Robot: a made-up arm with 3 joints.
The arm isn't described. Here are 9 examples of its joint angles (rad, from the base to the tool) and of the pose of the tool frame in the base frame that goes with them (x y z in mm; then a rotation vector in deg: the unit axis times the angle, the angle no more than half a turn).
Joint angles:
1: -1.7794 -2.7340 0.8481
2: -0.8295 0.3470 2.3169
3: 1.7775 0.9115 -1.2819
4: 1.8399 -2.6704 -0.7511
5: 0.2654 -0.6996 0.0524
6: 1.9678 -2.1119 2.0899
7: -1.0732 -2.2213 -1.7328
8: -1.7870 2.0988 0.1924
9: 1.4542 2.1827 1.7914
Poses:
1: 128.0 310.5 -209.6 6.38 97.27 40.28
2: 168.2 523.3 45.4 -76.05 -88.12 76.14
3: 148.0 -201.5 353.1 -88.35 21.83 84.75
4: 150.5 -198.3 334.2 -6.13 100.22 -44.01
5: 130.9 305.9 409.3 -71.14 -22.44 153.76
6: 149.2 -263.5 426.4 114.03 -40.78 68.32
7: 198.2 387.3 27.5 -75.31 -14.38 -89.75
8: 213.7 295.1 -162.8 72.56 32.44 11.27
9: 183.8 -114.7 565.0 -95.30 -68.28 -100.67
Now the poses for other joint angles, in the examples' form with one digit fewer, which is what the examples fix.
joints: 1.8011 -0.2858 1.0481
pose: 151 -143 455 -1.1 -94.7 25.4
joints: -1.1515 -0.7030 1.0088
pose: 125 387 -68 -89.3 42.7 126.7
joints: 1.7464 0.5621 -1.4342
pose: 151 -208 365 -101.4 13.7 102.6
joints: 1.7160 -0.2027 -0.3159
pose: 162 -129 387 -72.8 -74.8 83.7
